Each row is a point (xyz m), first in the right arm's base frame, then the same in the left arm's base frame.
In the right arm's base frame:
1: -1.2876 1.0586 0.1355
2: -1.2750 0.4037 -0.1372
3: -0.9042 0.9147 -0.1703
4: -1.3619 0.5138 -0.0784
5: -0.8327 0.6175 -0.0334
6: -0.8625 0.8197 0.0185
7: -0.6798 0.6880 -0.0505
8: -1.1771 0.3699 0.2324
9: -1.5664 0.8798 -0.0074
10: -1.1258 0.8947 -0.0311
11: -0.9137 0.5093 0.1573
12: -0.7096 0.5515 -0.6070
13: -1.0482 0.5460 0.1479
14: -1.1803 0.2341 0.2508
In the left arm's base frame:
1: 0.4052 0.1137 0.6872
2: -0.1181 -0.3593 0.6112
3: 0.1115 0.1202 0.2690
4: -0.0278 -0.2863 0.7095
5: 0.1151 -0.2061 0.1938
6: 0.2448 -0.0465 0.2399
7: 0.1467 -0.1334 0.0442
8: 0.2098 -0.5481 0.5468
9: 0.1699 0.0109 0.9405
10: 0.2034 0.0396 0.5013
11: 0.2310 -0.3869 0.2860
12: -0.4143 -0.0168 0.0135
13: 0.2235 -0.3513 0.4209
14: 0.1679 -0.6786 0.5439

